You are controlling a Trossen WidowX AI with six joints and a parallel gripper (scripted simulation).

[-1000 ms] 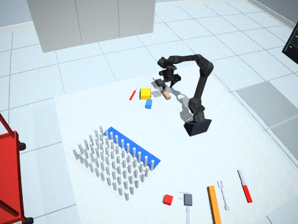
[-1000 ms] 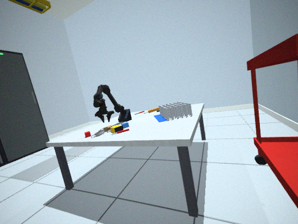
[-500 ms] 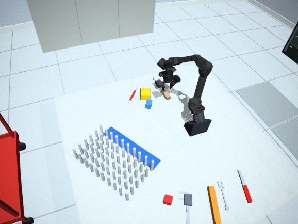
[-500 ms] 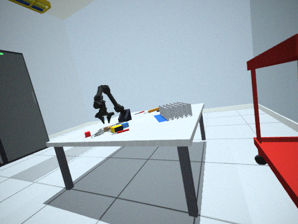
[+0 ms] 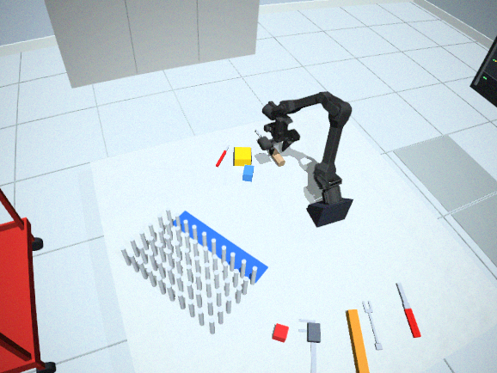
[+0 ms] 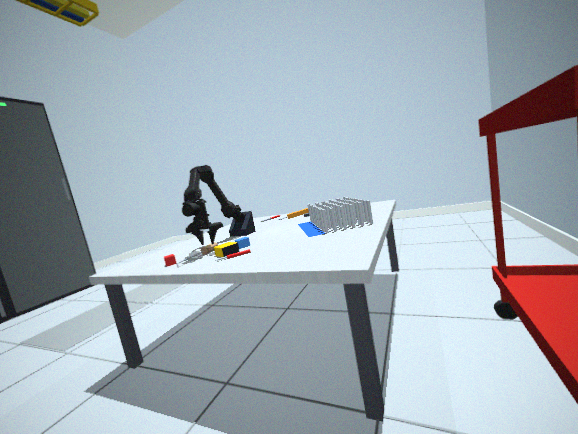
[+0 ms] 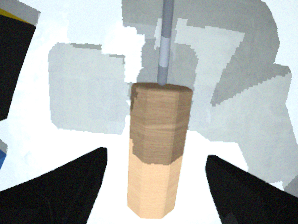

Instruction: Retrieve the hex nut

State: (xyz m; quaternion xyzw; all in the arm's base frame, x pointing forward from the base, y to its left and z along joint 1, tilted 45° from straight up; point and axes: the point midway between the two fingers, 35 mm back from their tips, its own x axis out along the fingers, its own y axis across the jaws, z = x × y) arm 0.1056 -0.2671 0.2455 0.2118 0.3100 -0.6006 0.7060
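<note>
My gripper tip is 20 mm short of the metal rod, 100 mm to the left of it and 30 mm above it. The rest, counted from my gripper tip: fork tool (80 mm behind, 820 mm to the left, 40 mm below); blue taped strip (360 mm ahead, 390 mm to the left, 40 mm below); blue block (150 mm ahead, 80 mm to the left, 20 mm below).
</note>
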